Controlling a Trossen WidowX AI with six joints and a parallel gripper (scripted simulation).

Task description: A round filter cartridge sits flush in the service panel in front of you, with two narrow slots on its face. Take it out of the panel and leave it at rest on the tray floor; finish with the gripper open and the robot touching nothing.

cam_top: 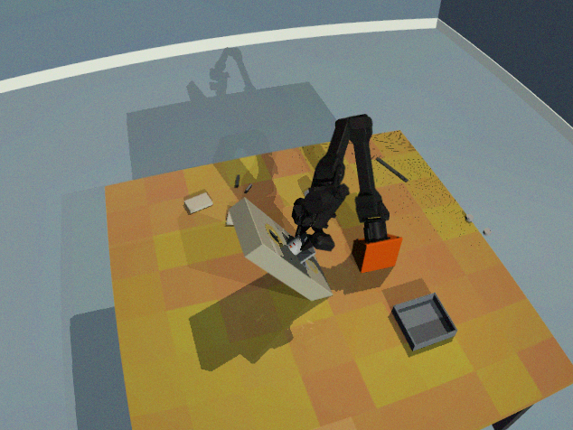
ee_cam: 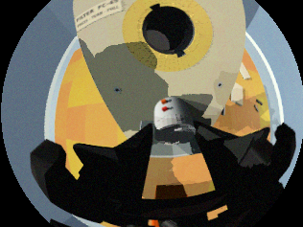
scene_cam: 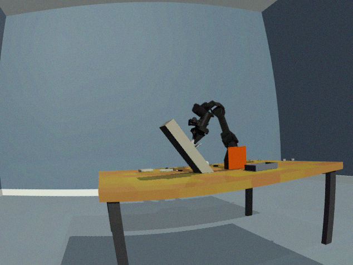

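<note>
Right now my gripper tip is 40 mm above the small grey bracket and 10 mm past it. From my gripper tip the other things lie so: dark grey tray (300 mm to the left, 300 mm behind, 160 mm below); then beige service panel (40 mm ahead, 20 mm below); then white round filter cartridge (right at my gripper tip).
</note>
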